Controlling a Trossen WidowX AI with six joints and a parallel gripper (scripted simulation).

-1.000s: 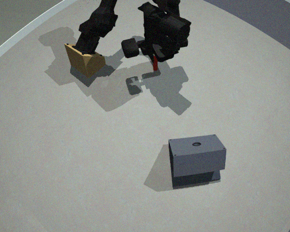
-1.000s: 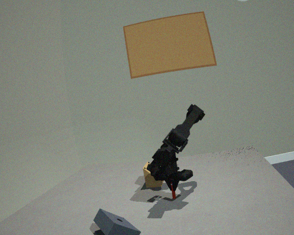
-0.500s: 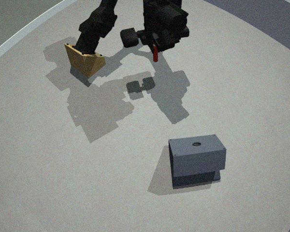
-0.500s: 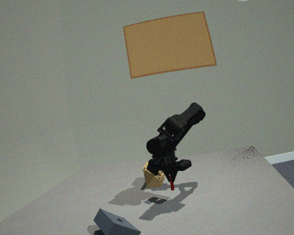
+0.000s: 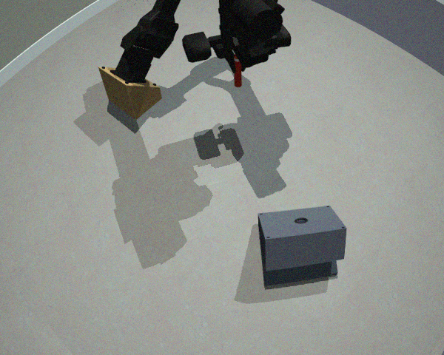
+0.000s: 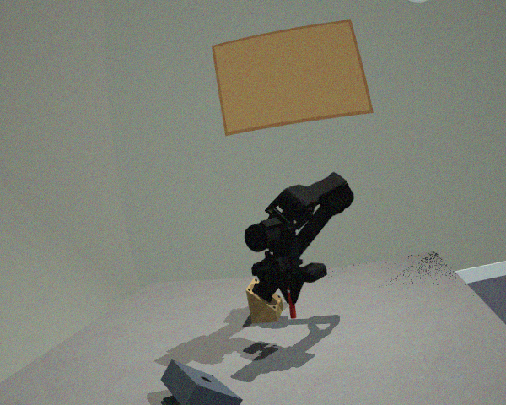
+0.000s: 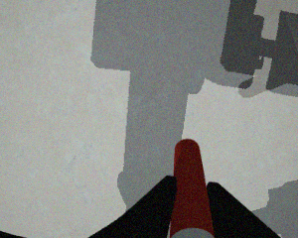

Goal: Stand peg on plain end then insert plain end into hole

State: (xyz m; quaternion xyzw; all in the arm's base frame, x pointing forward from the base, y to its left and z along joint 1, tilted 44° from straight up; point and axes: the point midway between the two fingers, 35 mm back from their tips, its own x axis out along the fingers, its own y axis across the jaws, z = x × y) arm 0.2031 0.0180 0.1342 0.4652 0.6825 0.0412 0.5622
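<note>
Right now my gripper tip is 260 mm short of the grey sloped panel, 180 mm to the left of it and 80 mm above it. The rest, counted from my gripper tip: red peg 20 mm above.
</note>
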